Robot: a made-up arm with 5 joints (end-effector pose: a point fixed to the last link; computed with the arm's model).
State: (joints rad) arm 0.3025 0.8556 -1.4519 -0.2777 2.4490
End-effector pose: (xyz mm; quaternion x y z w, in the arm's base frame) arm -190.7 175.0 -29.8 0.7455 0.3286 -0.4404 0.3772
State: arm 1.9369 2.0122 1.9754 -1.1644 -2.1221
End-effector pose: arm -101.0 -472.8 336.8 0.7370 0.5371 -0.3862 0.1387
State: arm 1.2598 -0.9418 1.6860 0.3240 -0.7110
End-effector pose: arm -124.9 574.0 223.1 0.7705 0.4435 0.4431 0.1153
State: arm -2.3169 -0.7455 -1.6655 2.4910 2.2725
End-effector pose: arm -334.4 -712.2 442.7 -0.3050 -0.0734 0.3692 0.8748
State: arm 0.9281 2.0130 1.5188 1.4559 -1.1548
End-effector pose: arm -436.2 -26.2 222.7 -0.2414 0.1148 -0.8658 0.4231
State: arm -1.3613 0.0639 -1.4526 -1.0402 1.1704
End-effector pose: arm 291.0 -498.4 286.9 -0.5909 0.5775 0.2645 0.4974
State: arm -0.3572 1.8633 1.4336 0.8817 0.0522
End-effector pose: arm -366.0 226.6 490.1 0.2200 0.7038 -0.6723 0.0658
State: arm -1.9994 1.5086 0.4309 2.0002 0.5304
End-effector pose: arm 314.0 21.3 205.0 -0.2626 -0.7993 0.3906 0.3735
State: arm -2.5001 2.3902 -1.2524 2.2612 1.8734
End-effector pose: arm 701.4 126.8 378.5 0.2027 -0.9418 -0.2682 0.0045
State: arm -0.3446 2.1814 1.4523 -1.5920 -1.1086
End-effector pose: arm -613.5 539.3 249.4 0.9410 -0.0407 -0.2998 0.1517
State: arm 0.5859 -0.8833 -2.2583 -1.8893 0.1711
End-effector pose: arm 623.4 418.9 826.0 -0.7998 0.3288 0.2679 0.4248
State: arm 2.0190 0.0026 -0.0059 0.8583 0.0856
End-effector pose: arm 60.9 67.6 -51.9 -0.0375 -0.0262 0.5477 0.8354
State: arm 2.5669 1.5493 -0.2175 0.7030 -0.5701
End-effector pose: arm 531.9 -195.7 268.3 -0.5591 0.0560 0.6251 0.5418
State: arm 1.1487 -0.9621 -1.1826 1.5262 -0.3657
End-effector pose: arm 320.3 458.0 117.5 0.3778 -0.6313 -0.2813 0.6161
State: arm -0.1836 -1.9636 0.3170 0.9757 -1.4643
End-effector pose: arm 508.0 147.6 873.6 0.6506 -0.6657 0.3420 0.1290
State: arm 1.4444 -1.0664 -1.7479 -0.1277 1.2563
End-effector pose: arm -232.5 306.3 535.3 -0.6528 -0.6037 -0.2955 0.3495
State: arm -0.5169 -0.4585 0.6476 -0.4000 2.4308
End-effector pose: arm 195.8 -226.9 314.0 -0.8045 -0.1320 -0.3033 0.4933
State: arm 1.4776 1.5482 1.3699 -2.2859 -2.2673
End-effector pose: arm -212.2 -582.1 -42.4 -0.4942 -0.7357 0.0093 0.4632
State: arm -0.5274 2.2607 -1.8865 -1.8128 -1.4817
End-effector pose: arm -439.5 -17.1 74.1 -0.1006 -0.8842 -0.1889 0.4152
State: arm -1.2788 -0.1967 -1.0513 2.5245 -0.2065
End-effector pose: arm 213.5 -479.1 -300.9 0.3878 0.4406 0.7567 0.2878
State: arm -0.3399 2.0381 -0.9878 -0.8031 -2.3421
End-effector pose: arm -479.6 22.4 436.2 -0.4049 -0.7573 0.5106 0.0423
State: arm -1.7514 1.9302 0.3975 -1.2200 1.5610
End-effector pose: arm -216.3 394.2 -8.9 0.2284 0.1824 -0.2460 0.9241
